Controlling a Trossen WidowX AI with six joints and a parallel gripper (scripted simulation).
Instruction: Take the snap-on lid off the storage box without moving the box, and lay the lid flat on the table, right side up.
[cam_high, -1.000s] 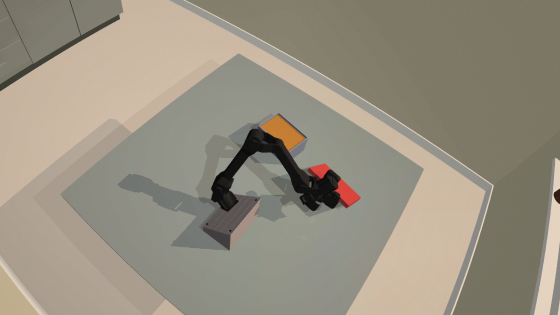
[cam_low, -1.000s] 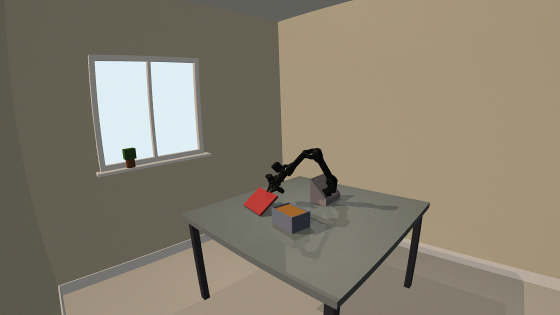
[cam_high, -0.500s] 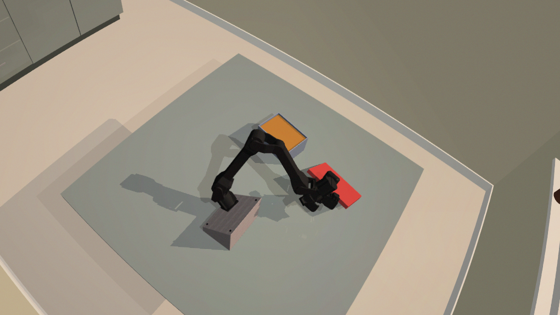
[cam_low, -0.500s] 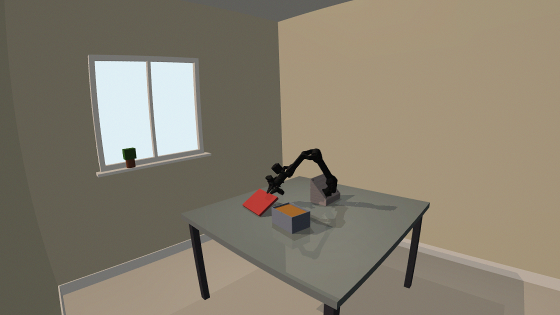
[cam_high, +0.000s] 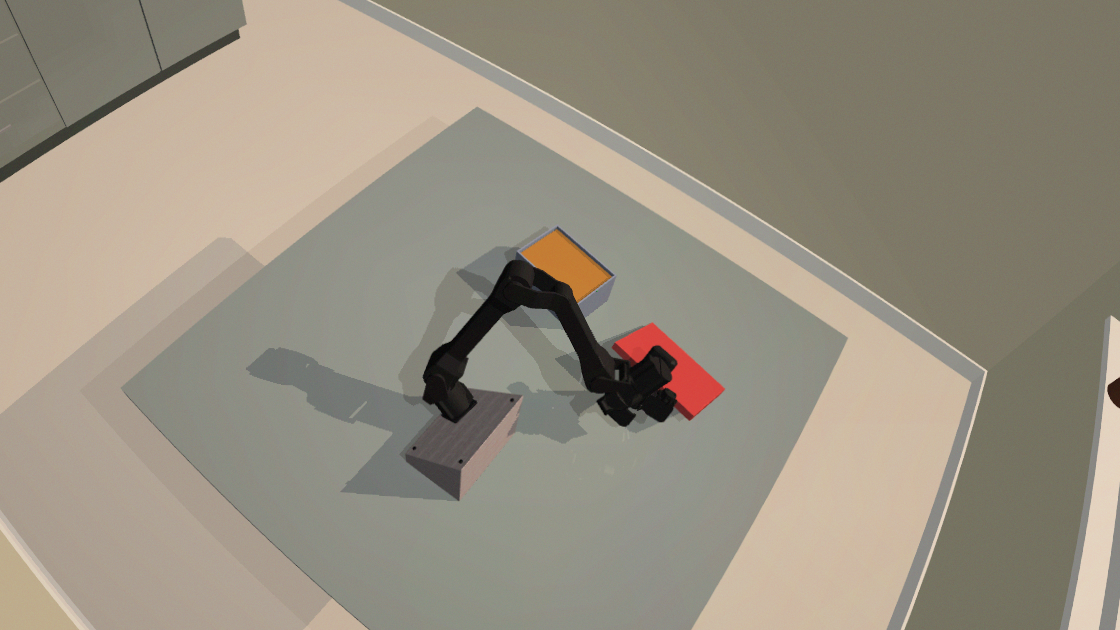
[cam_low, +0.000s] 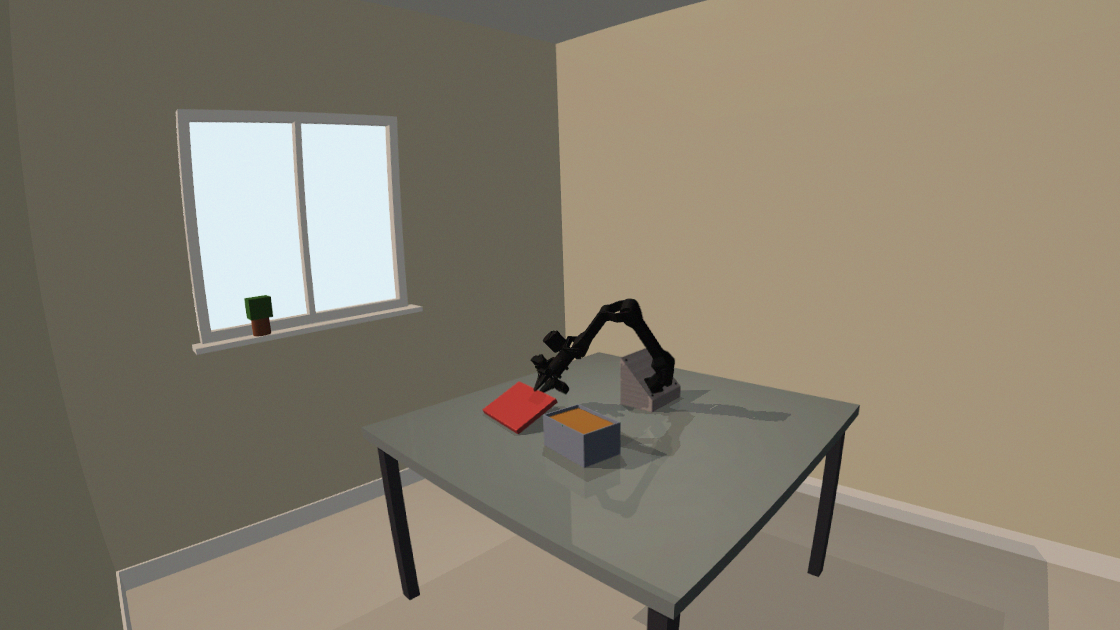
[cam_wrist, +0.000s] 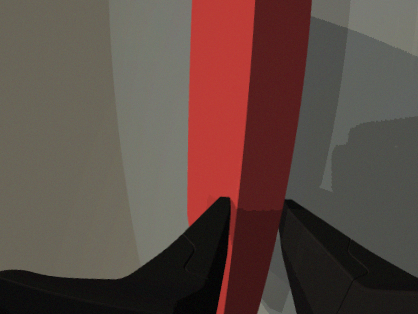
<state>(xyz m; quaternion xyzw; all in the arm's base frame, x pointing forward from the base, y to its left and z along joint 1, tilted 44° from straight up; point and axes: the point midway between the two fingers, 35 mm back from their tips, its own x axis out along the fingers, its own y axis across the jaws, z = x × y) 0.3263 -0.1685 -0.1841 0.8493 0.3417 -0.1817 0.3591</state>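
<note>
The red lid is 80 mm ahead of my gripper tip, 10 mm to the right of it and 30 mm below it. From my gripper tip the other things lie so: box (90 mm ahead, 340 mm to the left, 30 mm below).
</note>
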